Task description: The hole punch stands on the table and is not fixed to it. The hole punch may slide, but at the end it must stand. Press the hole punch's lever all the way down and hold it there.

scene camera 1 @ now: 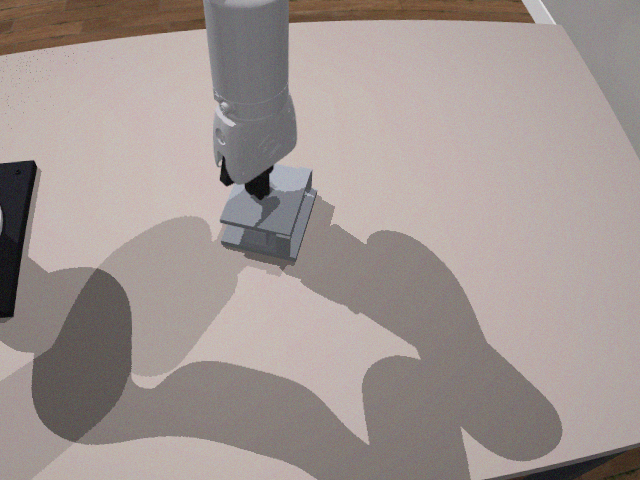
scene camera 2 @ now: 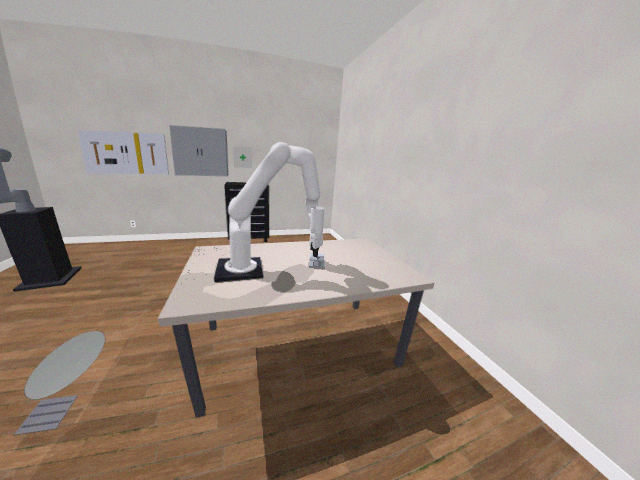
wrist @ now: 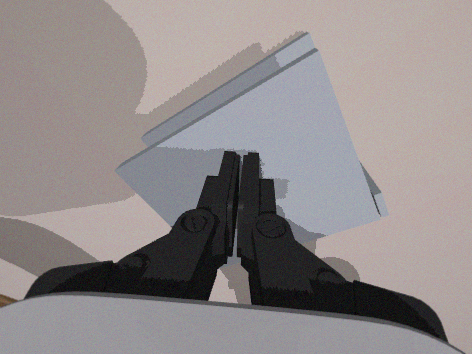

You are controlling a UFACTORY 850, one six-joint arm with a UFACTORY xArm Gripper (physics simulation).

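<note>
The grey-blue hole punch [scene camera 2: 316, 262] stands upright on the table. Its wide flat lever [scene camera 1: 289, 217] [wrist: 300, 115] lies over the base [scene camera 1: 232, 237] [wrist: 295, 50]. In scene camera 1 a gap shows between the lever's near edge and the base, with a block in it. My gripper [scene camera 1: 260, 196] [scene camera 2: 315, 254] [wrist: 241, 176] is shut and empty, pointing down. Its black fingertips are at the lever's top face, and their shadow meets them there, so they look in contact. The fingers hide part of the lever in the wrist view.
The arm's black base plate [scene camera 1: 16, 248] [scene camera 2: 224, 275] is on the table [scene camera 1: 465, 155] [scene camera 2: 191, 304], left of the hole punch. Arm shadows fall across the table around the punch. A wall [scene camera 2: 491, 155] rises beyond the table's right side.
</note>
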